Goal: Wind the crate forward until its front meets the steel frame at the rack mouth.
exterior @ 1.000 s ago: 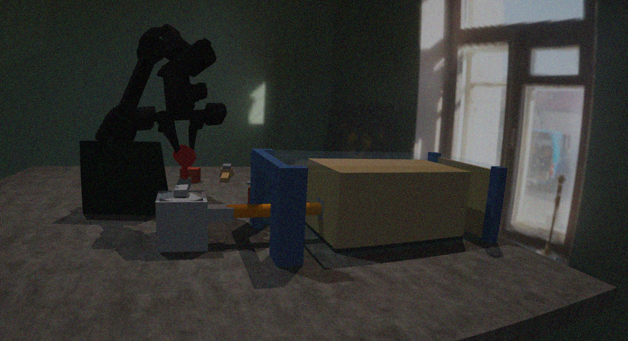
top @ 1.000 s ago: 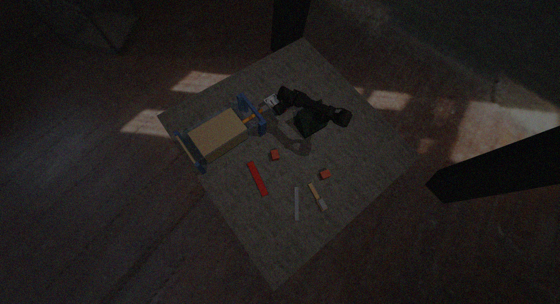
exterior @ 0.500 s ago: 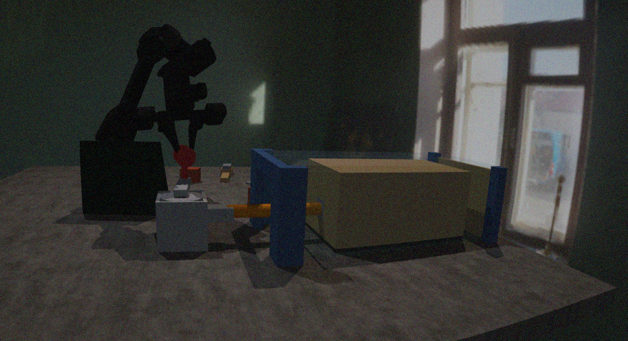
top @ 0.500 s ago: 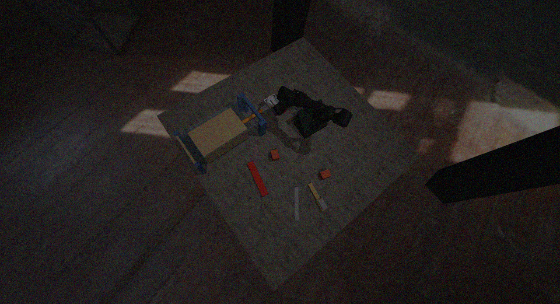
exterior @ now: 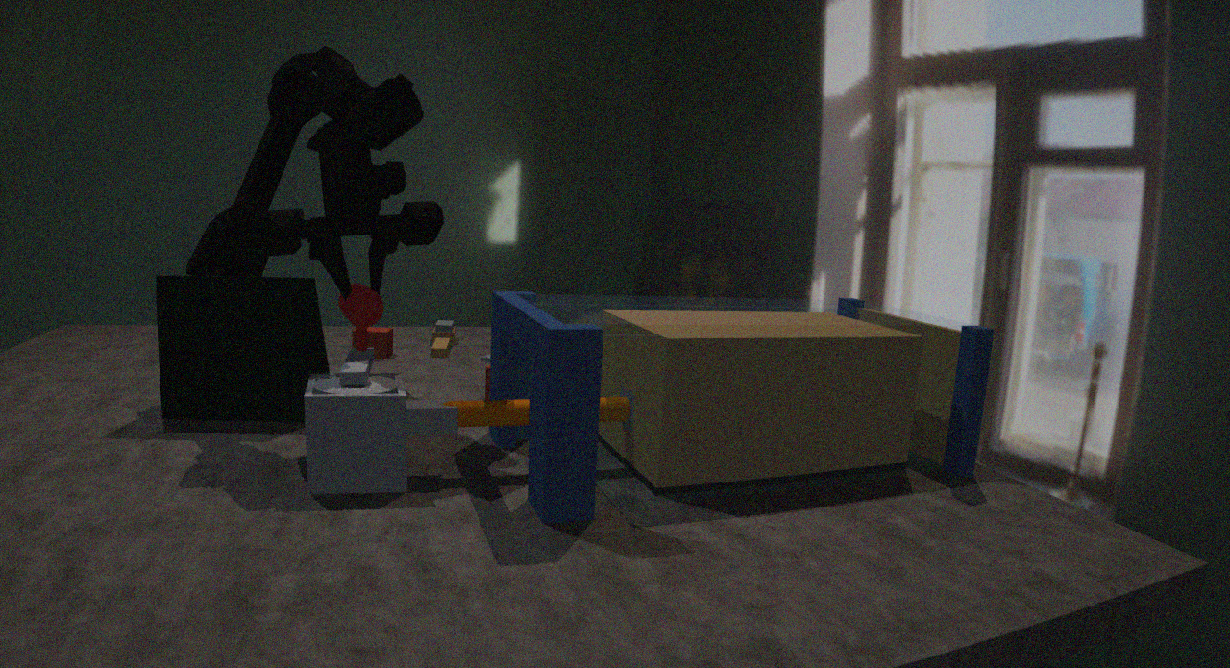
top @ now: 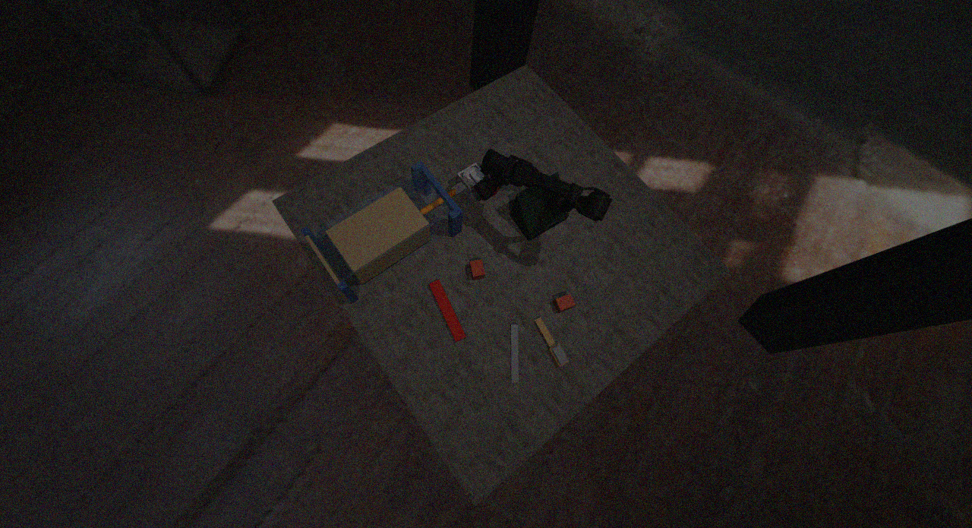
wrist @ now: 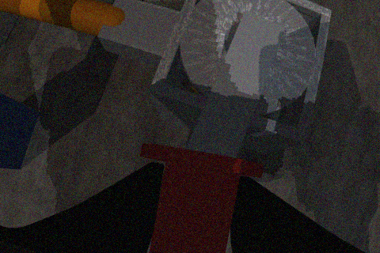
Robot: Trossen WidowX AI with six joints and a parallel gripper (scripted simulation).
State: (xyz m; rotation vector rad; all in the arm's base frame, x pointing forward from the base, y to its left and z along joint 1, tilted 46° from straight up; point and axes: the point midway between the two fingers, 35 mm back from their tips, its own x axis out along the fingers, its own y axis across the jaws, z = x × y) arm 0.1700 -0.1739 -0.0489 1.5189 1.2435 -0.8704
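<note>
The red knob lies 20 mm to the left of my gripper tip and 20 mm below it. The rest, counted from my gripper tip: crank handle (50 mm below, 20 mm to the right); blue frame (150 mm ahead, 90 mm to the right, 50 mm below); grey winch (120 mm below, 90 mm to the right, 30 mm behind).
</note>
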